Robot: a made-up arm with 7 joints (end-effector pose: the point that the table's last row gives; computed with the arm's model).
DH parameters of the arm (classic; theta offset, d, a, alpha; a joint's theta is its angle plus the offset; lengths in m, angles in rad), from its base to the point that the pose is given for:
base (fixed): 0 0.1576 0 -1.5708
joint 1: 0 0.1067 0.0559 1.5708
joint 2: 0 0.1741 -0.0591 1.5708
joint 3: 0 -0.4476 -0.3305 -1.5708
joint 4: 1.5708 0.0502 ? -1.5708
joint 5: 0 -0.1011 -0.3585 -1.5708
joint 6: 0 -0.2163 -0.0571 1.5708
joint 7: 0 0.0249 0.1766 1.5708
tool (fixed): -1.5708 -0.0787 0 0
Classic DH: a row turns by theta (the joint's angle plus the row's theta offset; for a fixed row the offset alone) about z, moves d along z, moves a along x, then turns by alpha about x.
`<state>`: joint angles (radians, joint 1 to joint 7).
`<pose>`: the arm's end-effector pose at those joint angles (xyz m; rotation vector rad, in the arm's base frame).
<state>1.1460 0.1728 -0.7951 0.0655 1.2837 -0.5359 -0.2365</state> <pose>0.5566 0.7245 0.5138 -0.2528 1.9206 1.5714</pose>
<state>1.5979 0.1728 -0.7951 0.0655 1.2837 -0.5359 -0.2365</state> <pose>0.6563 0.7245 0.2349 0.1157 2.2532 1.7378</pose>
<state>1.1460 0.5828 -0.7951 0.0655 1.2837 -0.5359 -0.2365</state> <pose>0.4603 0.6131 0.7268 -0.2584 1.5984 2.0035</pose>
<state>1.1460 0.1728 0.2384 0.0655 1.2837 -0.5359 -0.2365</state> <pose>0.1855 0.6523 0.8004 -0.6879 1.0466 1.0624</pose>
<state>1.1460 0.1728 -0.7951 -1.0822 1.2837 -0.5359 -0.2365</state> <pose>0.5019 0.6369 0.3390 -1.2052 2.5076 0.5401</pose>
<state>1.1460 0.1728 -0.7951 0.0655 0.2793 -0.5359 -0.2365</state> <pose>0.5217 0.4275 0.4677 0.5718 2.0114 0.6470</pose>
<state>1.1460 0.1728 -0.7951 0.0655 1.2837 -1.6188 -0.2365</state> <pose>0.6923 0.6957 0.4993 -0.6192 -2.0870 -1.9330</pose>
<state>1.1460 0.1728 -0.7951 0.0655 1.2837 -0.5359 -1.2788</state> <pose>0.6338 0.8980 0.4818 0.1968 2.4413 0.4055</pose>
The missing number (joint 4, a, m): 0.0856
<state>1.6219 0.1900 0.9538 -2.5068 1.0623 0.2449 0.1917</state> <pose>0.0788 0.3420 0.6966 -1.4994 1.9409 -1.9511</pose>
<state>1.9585 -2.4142 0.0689 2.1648 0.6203 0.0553 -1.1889</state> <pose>0.3030 0.0969 -0.7910 0.0508 1.8243 -0.6751</pose>
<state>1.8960 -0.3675 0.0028 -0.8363 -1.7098 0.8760 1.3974</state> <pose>-0.1607 0.6999 0.2522 -0.5785 2.0928 -1.6360</pose>
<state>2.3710 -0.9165 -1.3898 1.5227 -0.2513 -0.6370 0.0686</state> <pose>-0.0954 0.3642 -0.3559 1.7569 1.5014 -1.4191</pose>
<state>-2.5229 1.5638 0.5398 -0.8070 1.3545 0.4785 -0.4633</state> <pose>0.1360 -0.1534 -0.4595 0.3388 2.9786 0.1357</pose>
